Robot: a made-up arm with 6 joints. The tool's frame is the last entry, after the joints. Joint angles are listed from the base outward. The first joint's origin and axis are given. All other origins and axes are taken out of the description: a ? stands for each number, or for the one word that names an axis. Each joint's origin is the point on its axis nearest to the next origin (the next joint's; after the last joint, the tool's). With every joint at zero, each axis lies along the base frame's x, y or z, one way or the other. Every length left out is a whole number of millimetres.
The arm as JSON. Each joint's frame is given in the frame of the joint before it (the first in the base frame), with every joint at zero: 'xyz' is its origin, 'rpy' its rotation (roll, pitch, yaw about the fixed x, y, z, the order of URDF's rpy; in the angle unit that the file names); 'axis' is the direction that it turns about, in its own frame. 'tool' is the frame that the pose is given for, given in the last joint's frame.
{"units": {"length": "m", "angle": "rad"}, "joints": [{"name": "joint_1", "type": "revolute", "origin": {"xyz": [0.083, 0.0, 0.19], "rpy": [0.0, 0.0, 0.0]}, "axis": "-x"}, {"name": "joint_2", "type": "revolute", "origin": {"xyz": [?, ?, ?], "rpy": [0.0, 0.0, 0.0]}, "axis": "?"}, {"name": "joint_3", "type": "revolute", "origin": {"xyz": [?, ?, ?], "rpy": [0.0, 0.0, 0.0]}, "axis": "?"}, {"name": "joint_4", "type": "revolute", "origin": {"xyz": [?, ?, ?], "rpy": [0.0, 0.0, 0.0]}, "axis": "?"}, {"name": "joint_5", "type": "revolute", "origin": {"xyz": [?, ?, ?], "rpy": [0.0, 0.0, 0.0]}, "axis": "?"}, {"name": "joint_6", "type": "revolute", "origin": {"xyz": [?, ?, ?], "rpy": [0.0, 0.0, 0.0]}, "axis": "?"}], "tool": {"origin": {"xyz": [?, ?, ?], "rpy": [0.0, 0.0, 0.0]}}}
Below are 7 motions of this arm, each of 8 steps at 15 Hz.
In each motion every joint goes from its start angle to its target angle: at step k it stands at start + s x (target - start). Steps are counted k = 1, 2, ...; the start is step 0. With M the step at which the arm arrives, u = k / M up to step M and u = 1 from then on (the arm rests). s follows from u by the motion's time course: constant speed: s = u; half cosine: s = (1 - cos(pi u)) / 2; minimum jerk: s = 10 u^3 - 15 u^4 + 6 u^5.
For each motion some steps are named. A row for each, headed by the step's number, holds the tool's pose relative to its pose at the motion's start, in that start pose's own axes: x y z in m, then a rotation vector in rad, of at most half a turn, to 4 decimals.
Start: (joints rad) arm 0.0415 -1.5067 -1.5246 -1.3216 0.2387 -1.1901
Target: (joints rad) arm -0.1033 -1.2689 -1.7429 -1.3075 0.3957 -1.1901
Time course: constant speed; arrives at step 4
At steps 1, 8:
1: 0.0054 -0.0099 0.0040 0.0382 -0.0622 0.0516
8: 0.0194 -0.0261 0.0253 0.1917 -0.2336 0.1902

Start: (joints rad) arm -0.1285 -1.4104 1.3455 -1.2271 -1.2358 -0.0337
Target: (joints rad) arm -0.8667 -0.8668 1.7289 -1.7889 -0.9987 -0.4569
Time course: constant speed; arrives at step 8
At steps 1, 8:
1: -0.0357 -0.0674 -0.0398 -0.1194 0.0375 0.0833
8: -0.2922 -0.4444 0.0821 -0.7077 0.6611 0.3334

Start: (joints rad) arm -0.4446 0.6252 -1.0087 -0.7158 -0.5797 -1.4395
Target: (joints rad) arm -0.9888 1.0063 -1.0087 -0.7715 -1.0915 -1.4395
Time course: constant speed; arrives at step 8
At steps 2, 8:
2: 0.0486 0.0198 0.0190 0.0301 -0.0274 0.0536
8: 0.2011 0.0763 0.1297 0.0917 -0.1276 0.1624

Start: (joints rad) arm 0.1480 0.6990 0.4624 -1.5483 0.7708 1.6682
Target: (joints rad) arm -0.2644 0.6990 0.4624 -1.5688 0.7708 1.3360
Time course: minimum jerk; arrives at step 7
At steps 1, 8:
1: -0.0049 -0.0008 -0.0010 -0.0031 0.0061 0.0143
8: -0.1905 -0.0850 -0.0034 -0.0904 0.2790 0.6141

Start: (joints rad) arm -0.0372 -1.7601 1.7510 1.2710 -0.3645 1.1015
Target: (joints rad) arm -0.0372 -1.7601 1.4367 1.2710 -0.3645 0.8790
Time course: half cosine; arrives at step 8
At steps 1, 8:
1: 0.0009 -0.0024 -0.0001 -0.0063 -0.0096 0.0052
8: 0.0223 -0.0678 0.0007 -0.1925 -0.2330 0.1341

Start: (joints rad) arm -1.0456 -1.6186 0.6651 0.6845 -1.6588 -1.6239
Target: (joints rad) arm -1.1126 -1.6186 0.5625 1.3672 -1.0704 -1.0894
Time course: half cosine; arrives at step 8
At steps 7, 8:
7: 0.3115 -0.2366 0.0986 -0.0059 -0.5477 -1.1547
8: 0.3160 -0.2522 0.1048 -0.0090 -0.5710 -1.1985

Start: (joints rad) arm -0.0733 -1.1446 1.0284 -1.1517 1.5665 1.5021
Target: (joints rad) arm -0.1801 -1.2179 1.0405 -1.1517 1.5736 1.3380
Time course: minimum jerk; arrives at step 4
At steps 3, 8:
3: -0.0304 -0.0178 -0.0301 -0.1157 -0.0378 0.1450
8: -0.0336 -0.0203 -0.0335 -0.1294 -0.0413 0.1614

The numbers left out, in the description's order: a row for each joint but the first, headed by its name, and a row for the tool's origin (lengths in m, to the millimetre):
joint_2: xyz 0.0 0.153 0.051, axis -y
joint_3: xyz -0.073 0.0 -0.182, axis +z
joint_4: xyz -0.065 -0.266 0.0, axis -y
joint_5: xyz -0.1 0.0 -0.098, axis +x
joint_6: xyz 0.0 0.075 -0.156, axis -z
tool: xyz -0.06 0.241 0.0

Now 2 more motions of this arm.
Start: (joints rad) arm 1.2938 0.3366 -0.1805 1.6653 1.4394 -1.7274
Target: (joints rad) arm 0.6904 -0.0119 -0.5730 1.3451 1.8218 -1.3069
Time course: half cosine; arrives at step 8
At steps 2, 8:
2: 0.0785 -0.0117 -0.0236 -0.0488 0.0399 -0.1819
8: 0.4103 -0.3611 -0.2094 -0.5446 0.0762 -1.2209

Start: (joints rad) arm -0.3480 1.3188 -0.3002 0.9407 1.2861 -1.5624
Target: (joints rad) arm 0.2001 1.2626 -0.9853 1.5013 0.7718 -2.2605
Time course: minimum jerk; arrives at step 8
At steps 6, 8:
6: -0.2325 -0.2304 0.1922 -0.0020 0.6936 1.1144
8: -0.2339 -0.2712 0.2268 0.0096 0.7812 1.2401

